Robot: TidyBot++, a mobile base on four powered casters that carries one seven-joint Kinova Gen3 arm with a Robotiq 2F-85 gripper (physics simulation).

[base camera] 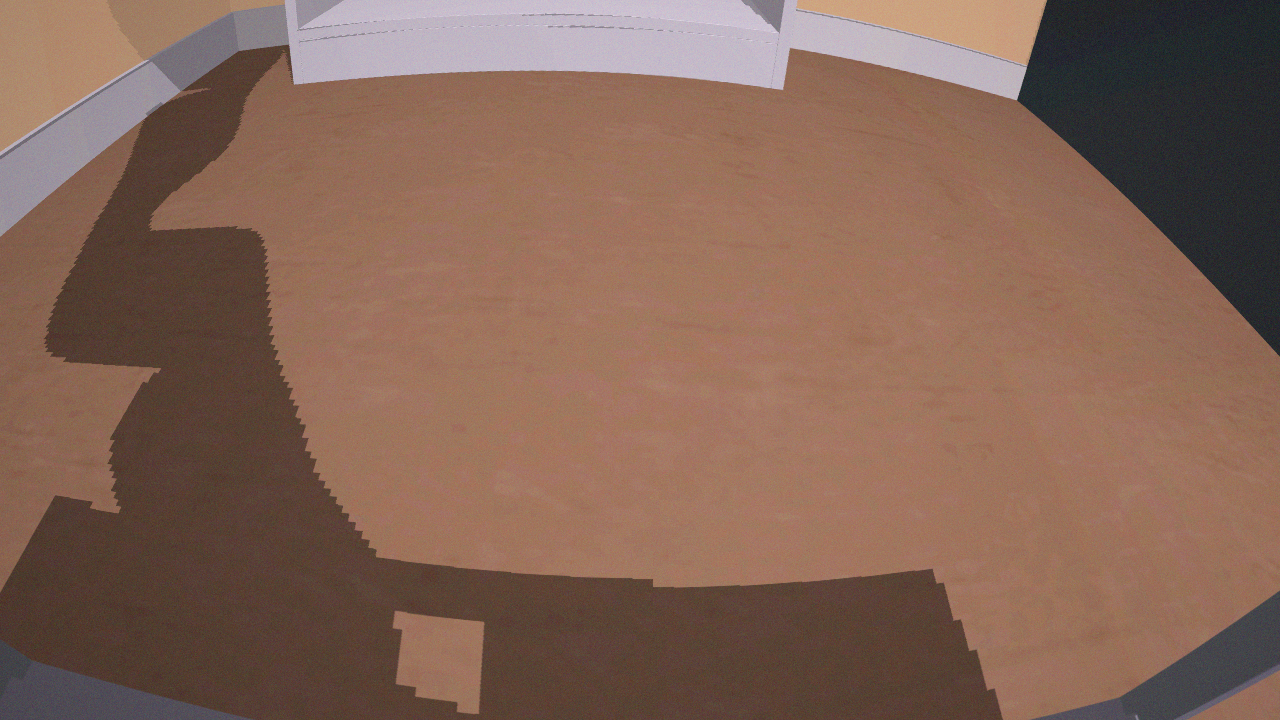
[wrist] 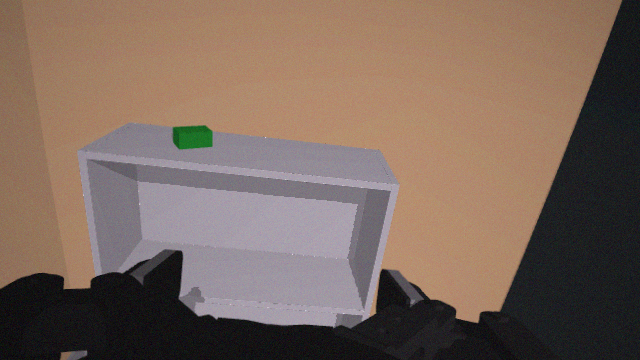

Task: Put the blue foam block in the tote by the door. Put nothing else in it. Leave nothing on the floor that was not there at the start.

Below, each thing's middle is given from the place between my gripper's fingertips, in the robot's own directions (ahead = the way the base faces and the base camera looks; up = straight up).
Scene:
Now: the green block (wrist: 185, 137) 840 mm ahead of my hand, 290 mm to the left of it and 210 mm below it.

